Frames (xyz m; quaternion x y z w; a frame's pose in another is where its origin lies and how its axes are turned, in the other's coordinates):
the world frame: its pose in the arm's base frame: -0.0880 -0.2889 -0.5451 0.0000 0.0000 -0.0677 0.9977
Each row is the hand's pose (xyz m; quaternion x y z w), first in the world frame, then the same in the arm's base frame.
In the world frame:
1: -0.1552 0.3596 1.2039 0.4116 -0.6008 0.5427 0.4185
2: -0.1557 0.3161 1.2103 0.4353 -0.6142 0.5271 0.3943
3: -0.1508 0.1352 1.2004 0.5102 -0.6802 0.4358 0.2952
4: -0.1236 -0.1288 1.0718 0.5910 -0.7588 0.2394 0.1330
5: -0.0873 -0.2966 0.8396 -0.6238 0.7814 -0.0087 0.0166
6: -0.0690 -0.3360 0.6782 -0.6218 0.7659 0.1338 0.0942
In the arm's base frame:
1: -0.1932 0.0884 0.6588 0.3700 -0.6273 0.5131 0.4543
2: -0.1996 0.0453 0.6652 0.3927 -0.6422 0.4992 0.4291
3: -0.2192 -0.1346 0.6553 0.4630 -0.7132 0.4148 0.3240
4: -0.2279 -0.3998 0.5267 0.5383 -0.7970 0.2298 0.1489
5: -0.2146 -0.5710 0.2945 -0.5694 0.8218 -0.0098 0.0160
6: -0.2018 -0.6125 0.1331 -0.5685 0.8062 0.1271 0.1030

